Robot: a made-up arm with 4 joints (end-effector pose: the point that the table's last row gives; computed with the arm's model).
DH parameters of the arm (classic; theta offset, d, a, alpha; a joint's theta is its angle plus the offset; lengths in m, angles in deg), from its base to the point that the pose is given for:
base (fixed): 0 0.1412 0 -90
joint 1: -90 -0.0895 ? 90
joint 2: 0 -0.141 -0.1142 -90
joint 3: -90 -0.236 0.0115 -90
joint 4: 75.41 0 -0.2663 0
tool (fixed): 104.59 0.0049 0 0
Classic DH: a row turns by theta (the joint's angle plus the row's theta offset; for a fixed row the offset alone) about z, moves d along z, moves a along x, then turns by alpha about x.
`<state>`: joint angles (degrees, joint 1 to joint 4).
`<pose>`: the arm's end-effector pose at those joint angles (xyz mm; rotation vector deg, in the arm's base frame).
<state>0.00 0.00 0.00 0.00</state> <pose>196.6 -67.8 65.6 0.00 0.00 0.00</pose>
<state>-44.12 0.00 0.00 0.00</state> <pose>193.8 -67.8 223.8 0.00 -44.12 0.00</pose>
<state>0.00 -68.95 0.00 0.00</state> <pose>196.6 20.3 155.9 68.95 0.00 0.00</pose>
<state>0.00 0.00 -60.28 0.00</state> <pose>164.3 -67.8 111.4 0.00 -60.28 0.00</pose>
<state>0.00 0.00 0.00 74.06</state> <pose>-99.9 -190.2 65.6 0.00 0.00 74.06</pose>
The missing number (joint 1, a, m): 0.0337
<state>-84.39 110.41 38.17 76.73</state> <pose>-127.8 -11.0 103.4 -53.95 8.34 -28.75</pose>
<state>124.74 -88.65 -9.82 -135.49</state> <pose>-505.5 -11.8 175.7 64.57 -67.72 85.00</pose>
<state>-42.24 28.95 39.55 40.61</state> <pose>28.8 -100.5 176.7 -21.46 5.13 21.16</pose>
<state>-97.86 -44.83 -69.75 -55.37</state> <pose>-40.5 -270.7 356.7 125.52 -106.79 5.93</pose>
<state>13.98 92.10 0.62 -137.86</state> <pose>368.3 -182.6 574.6 -50.96 -95.44 -91.95</pose>
